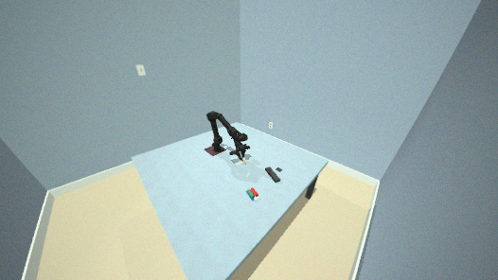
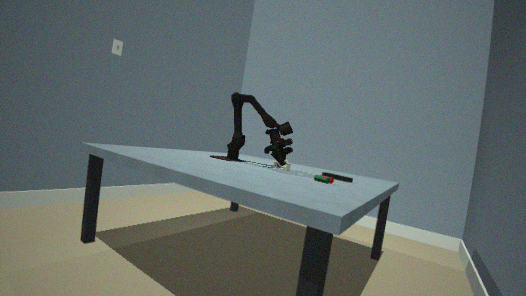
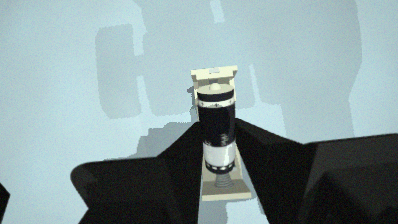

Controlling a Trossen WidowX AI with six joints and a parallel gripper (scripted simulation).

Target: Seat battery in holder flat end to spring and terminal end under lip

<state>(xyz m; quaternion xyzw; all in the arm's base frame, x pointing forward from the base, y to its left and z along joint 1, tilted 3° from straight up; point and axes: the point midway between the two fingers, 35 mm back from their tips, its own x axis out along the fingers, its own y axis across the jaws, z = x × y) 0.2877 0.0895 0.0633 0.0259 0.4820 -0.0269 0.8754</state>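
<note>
Right now my gripper tip is 1 cm below the battery. From my gripper tip the other things lie so: small black piece 27 cm ahead, 17 cm to the left, 2 cm below; black bar 28 cm ahead, 8 cm to the left, 1 cm below.
</note>
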